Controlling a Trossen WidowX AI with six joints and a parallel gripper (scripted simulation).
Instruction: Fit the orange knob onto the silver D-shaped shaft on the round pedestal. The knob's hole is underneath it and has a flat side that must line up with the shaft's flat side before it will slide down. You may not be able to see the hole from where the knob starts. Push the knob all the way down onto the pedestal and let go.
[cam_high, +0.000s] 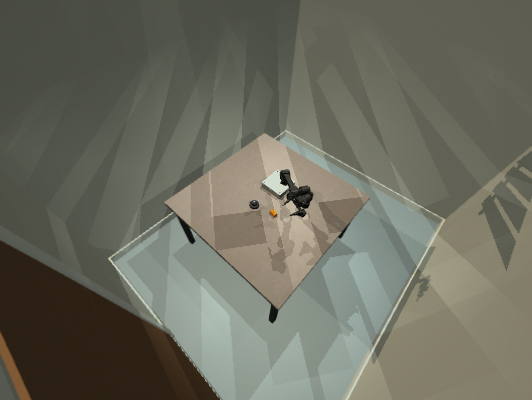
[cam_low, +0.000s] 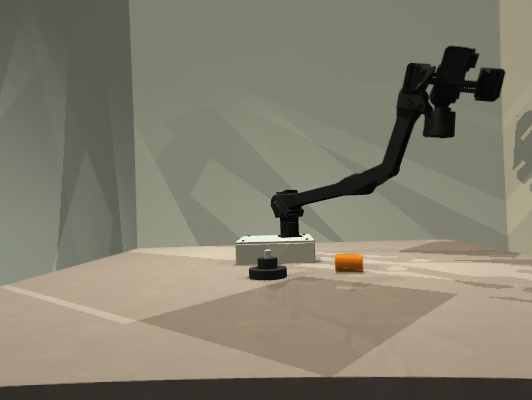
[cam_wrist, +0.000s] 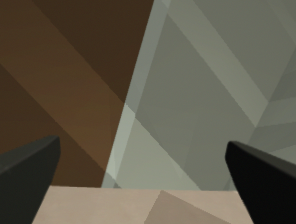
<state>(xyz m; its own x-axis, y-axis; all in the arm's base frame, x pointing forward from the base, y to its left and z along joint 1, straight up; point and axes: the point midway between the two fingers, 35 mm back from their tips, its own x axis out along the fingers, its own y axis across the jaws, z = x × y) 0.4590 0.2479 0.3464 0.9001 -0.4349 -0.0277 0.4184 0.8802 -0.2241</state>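
My gripper tip is now 180 mm past the orange knob, 180 mm to the left of it and 390 mm above it. Round my gripper tip: round pedestal (170 mm behind, 360 mm to the right, 380 mm below).
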